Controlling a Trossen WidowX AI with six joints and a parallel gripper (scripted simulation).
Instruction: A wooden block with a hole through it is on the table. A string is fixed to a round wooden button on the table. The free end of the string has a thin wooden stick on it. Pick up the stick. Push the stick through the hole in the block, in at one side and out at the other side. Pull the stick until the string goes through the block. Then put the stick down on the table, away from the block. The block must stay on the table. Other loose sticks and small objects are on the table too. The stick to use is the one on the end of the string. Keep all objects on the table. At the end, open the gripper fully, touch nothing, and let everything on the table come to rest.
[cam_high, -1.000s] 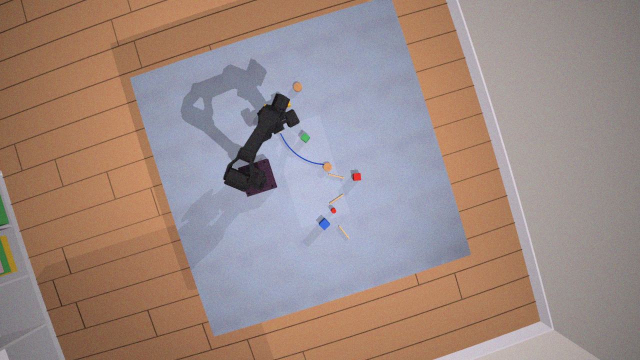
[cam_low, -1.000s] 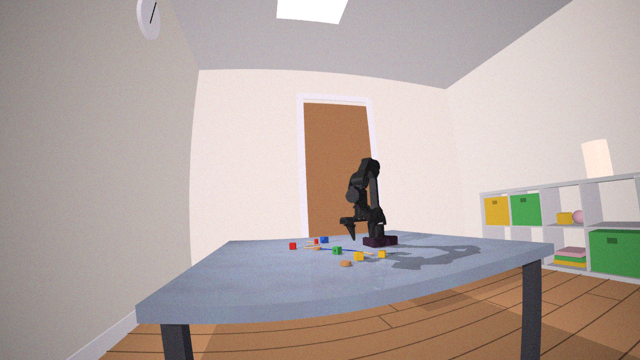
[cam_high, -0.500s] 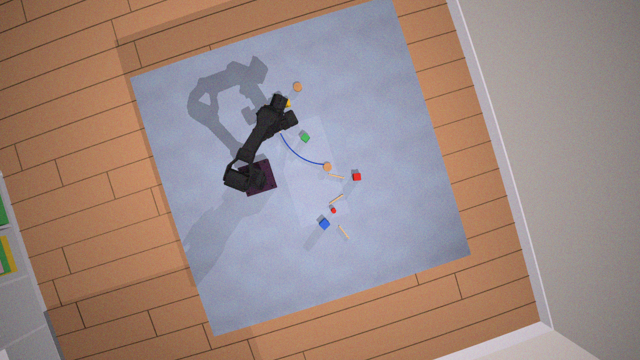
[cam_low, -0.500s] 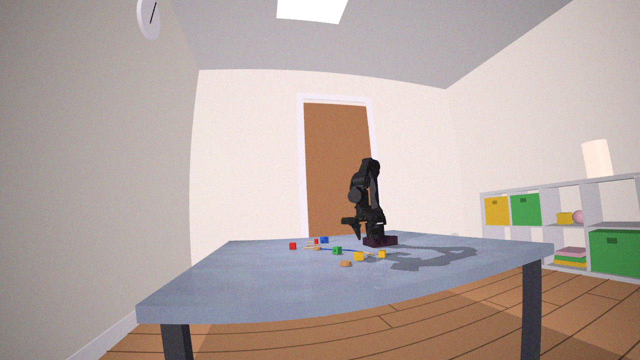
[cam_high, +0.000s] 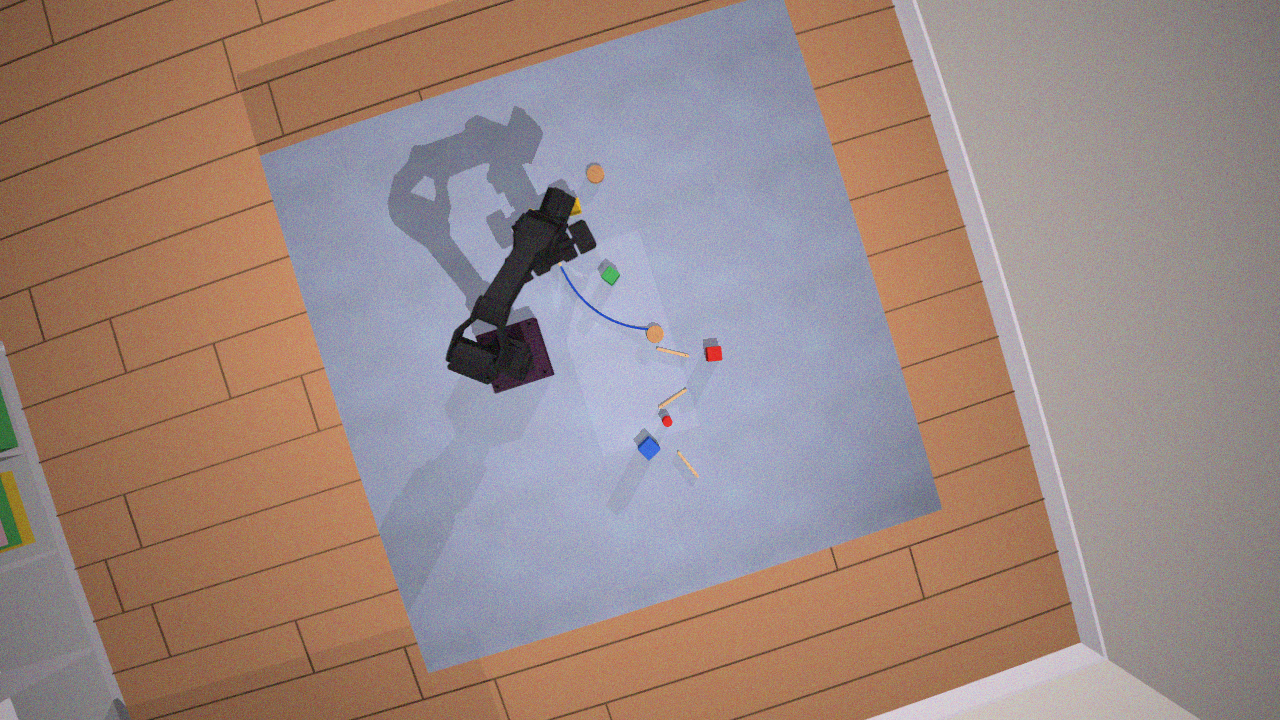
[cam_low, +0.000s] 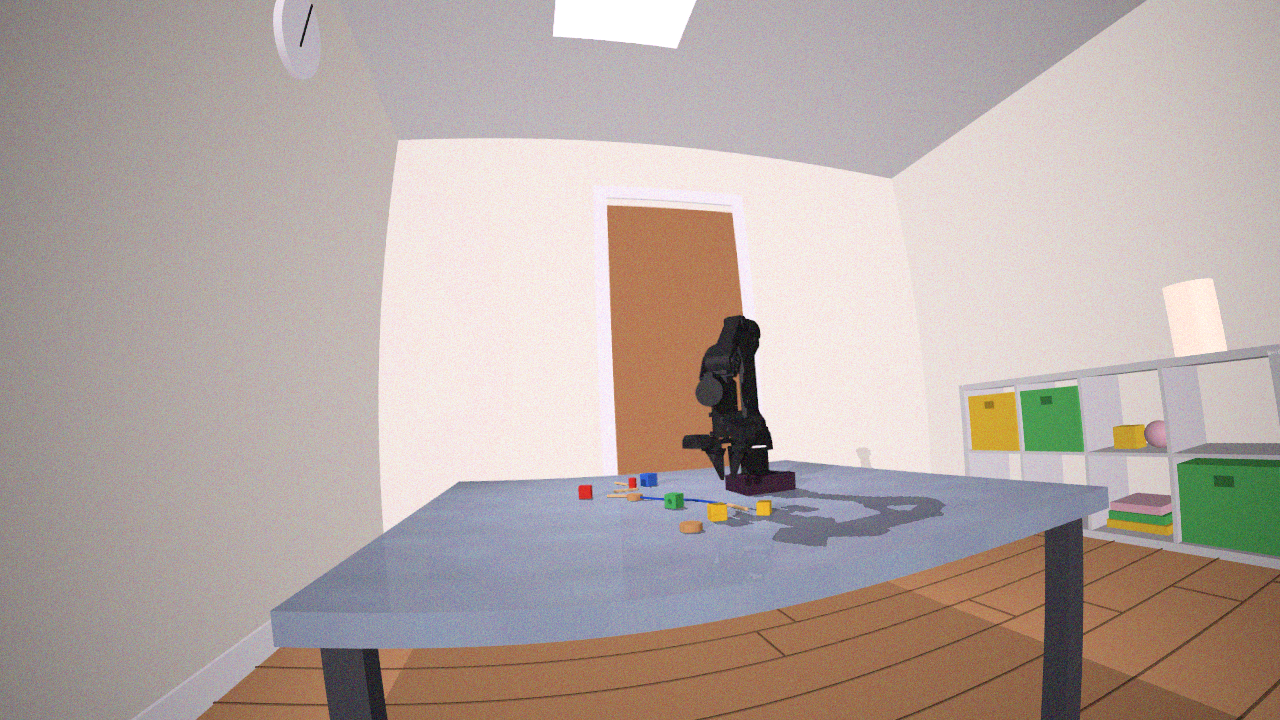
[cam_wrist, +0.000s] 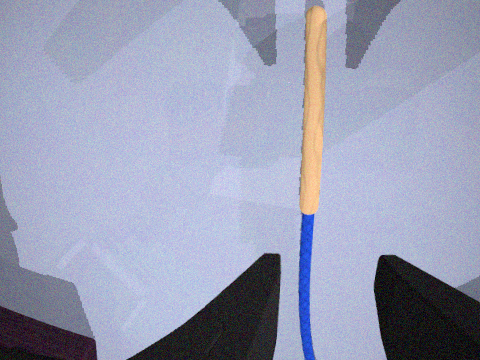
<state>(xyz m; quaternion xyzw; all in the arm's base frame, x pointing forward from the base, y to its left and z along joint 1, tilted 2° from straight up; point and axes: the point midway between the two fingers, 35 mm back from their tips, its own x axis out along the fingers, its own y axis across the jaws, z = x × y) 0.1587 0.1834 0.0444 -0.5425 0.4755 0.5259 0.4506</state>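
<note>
Right now my gripper tip is 2 cm to the right of the thin wooden stick and 6 cm above it. Also, from my gripper tip: green block (10 cm ahead, 7 cm to the right, 4 cm below); then red cube (27 cm ahead, 31 cm to the right, 4 cm below); then round wooden button (16 cm ahead, 23 cm to the right, 5 cm below).
</note>
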